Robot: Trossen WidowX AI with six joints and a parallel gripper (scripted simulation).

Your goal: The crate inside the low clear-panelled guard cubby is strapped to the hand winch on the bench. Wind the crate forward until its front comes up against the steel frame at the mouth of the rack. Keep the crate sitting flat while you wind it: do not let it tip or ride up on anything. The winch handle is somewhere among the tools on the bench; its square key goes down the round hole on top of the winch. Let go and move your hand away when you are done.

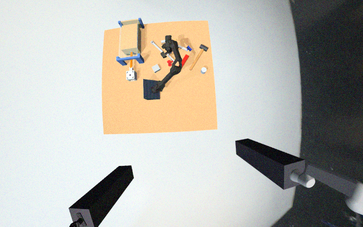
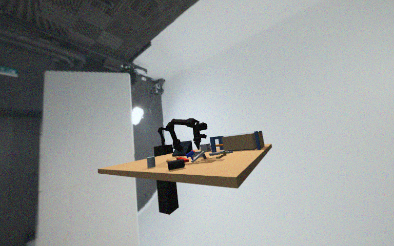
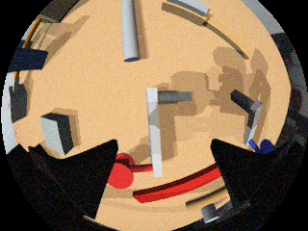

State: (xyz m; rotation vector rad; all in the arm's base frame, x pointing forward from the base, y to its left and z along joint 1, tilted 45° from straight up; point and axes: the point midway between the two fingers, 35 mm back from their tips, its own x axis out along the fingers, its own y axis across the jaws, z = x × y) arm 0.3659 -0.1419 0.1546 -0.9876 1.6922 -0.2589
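My gripper tip is 5 cm above the winch handle and 3 cm past it. Round my gripper tip: red bar: 12 cm to the right, 10 cm behind, 6 cm below; then blue-tipped tool: 16 cm to the right, 7 cm ahead, 4 cm below; then red knob: 8 cm behind, 4 cm below, 1 cm to the left.
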